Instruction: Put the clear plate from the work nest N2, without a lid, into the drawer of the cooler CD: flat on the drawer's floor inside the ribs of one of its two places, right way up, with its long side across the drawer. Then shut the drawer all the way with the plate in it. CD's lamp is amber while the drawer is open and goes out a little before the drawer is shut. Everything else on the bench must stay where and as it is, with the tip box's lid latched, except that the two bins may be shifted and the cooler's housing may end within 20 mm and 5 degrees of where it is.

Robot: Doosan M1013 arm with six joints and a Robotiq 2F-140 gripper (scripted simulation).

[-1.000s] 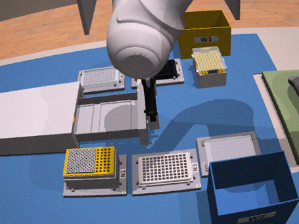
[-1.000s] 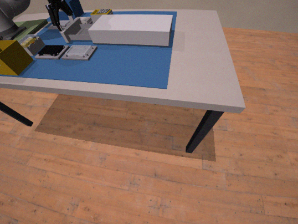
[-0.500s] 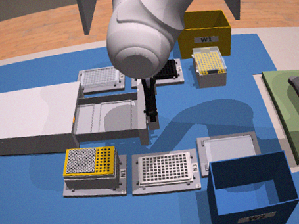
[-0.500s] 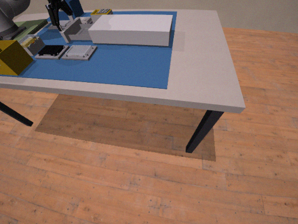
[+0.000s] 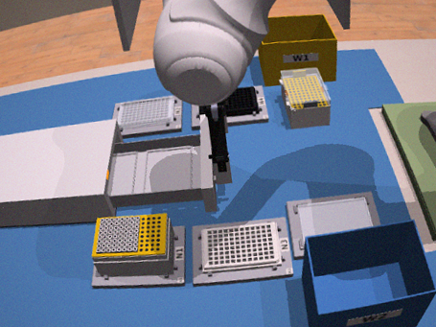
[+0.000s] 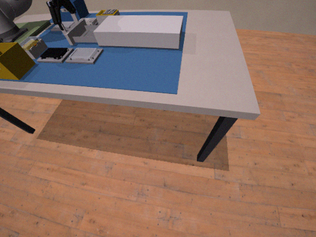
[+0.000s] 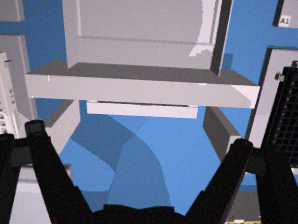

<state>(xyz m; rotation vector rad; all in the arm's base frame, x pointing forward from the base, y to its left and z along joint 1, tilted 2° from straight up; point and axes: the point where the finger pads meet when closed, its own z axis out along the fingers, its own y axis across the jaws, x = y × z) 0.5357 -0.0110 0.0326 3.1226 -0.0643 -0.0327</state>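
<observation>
Right now the clear plate is 20 cm to the right of my hand, 16 cm ahead of it and 4 cm below it. The rest, counted from my hand: white plate 19 cm to the left, 4 cm below, 1 cm behind; then drawer 15 cm ahead, 4 cm below, 1 cm to the right; then black plate 19 cm to the right, 4 cm below, 3 cm behind.
</observation>
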